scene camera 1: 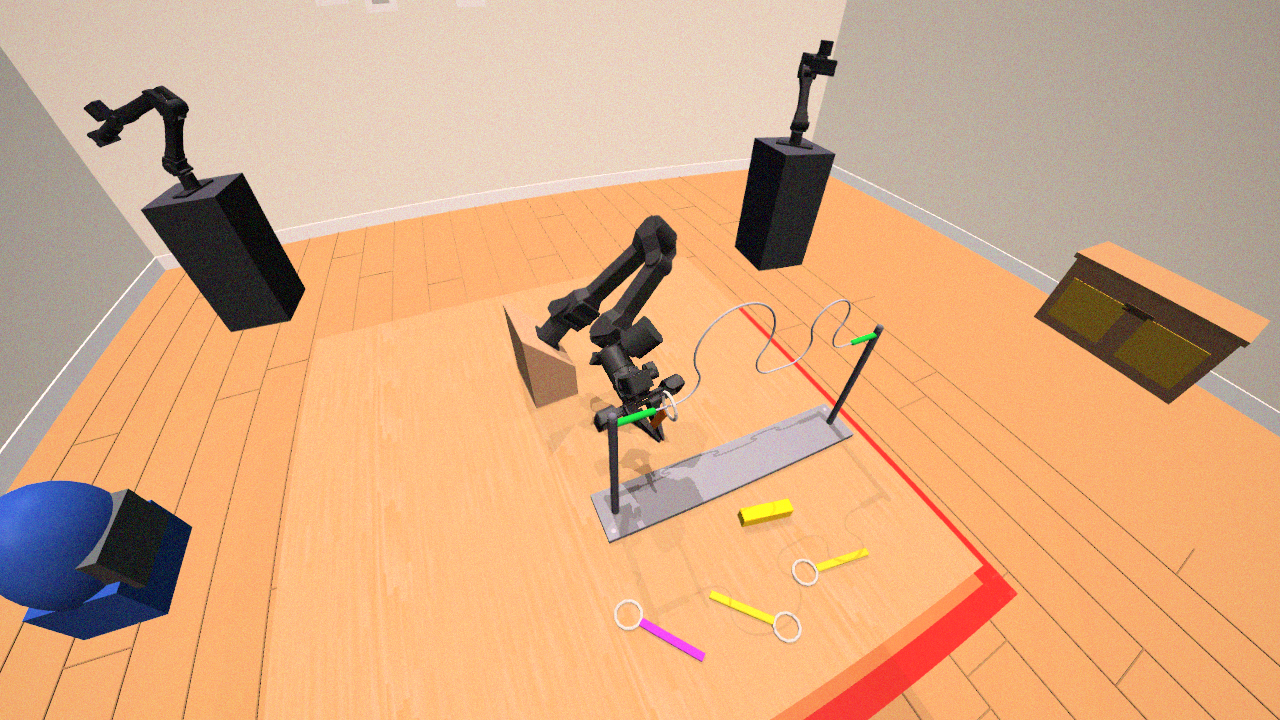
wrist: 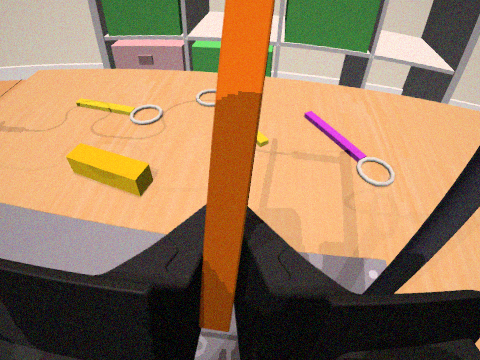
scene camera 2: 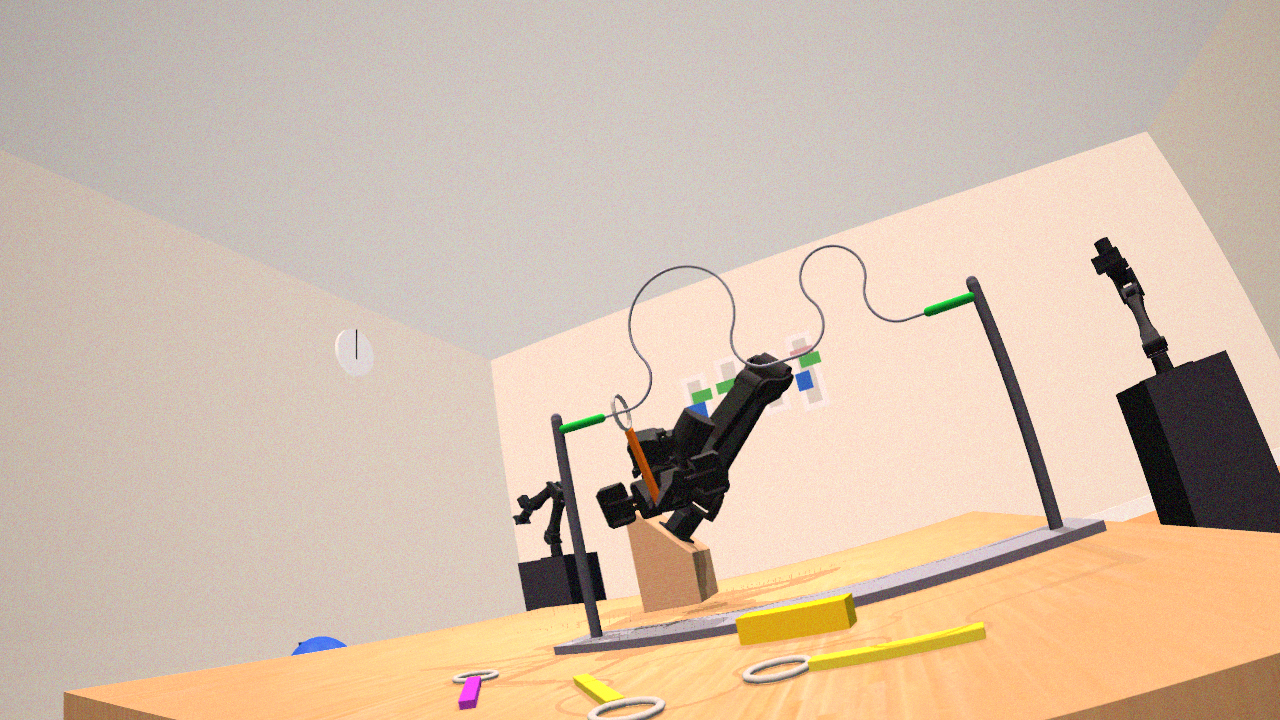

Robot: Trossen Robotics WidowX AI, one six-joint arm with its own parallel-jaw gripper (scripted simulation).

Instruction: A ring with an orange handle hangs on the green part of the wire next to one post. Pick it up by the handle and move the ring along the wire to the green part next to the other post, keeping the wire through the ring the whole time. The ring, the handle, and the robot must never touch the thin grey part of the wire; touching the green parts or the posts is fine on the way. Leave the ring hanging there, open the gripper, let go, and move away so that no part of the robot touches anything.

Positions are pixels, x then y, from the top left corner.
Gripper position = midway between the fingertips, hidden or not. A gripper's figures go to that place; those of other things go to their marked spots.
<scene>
The gripper (scene camera 1: 661,441) is 80 cm from the lens. A yellow block (scene camera 1: 767,512) is 92 cm from the lens. A magenta-handled ring (scene camera 1: 644,623) is 83 cm from the lens.
</scene>
